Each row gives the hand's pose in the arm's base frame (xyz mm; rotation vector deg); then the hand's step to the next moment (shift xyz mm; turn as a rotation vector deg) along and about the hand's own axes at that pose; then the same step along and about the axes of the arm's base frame.
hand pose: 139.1 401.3 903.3 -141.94 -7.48 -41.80
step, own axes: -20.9 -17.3 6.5 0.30 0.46 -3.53
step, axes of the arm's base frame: -18.8 19.3 -7.3 -1.31 -2.28 2.42
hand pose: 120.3 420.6 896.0 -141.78 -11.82 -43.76
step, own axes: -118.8 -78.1 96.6 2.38 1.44 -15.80
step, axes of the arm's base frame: -75.0 119.1 -98.7 -5.17 -9.71 11.68
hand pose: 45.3 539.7 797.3 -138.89 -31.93 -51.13
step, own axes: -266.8 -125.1 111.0 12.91 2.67 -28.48
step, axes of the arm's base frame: -199.7 109.2 -217.6 -3.23 -15.83 26.91
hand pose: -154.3 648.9 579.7 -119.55 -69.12 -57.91
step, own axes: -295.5 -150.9 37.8 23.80 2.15 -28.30
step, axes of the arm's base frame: -215.9 -47.2 -250.4 -0.09 -10.09 35.64
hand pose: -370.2 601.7 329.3 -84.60 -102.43 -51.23
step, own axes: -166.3 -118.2 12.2 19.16 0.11 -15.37
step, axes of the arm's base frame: -90.7 -96.8 -155.5 -2.09 -2.22 24.37
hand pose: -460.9 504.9 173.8 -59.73 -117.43 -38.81
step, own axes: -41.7 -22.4 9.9 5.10 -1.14 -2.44
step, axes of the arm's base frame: -5.4 -23.8 -41.8 -2.14 -0.04 5.36
